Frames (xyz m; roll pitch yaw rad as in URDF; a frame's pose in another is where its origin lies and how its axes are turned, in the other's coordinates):
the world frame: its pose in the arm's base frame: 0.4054 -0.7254 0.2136 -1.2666 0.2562 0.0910
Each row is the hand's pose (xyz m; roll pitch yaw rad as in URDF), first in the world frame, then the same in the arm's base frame.
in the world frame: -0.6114 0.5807 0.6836 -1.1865 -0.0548 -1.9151
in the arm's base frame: -0.3468 0.0355 0.0307 -0.8878 -1.3201 -1.8713
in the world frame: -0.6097 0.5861 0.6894 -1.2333 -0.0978 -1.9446
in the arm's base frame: -0.3467 0.0427 0.0269 -0.7558 -1.3489 -2.0574
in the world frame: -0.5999 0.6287 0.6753 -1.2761 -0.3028 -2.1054
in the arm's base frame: -0.3485 0.0419 -0.0190 0.2897 -1.3158 3.0794
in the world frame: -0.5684 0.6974 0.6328 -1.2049 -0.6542 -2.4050
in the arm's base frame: -0.3361 0.0229 -0.1027 0.8371 -0.9567 2.4136
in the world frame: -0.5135 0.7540 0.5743 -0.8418 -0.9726 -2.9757
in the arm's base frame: -0.2977 -0.0126 -0.1858 0.9215 -0.4848 2.1981
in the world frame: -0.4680 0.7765 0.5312 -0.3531 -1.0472 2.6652
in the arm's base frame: -0.2595 -0.0436 -0.2306 0.8919 -0.1525 2.1002
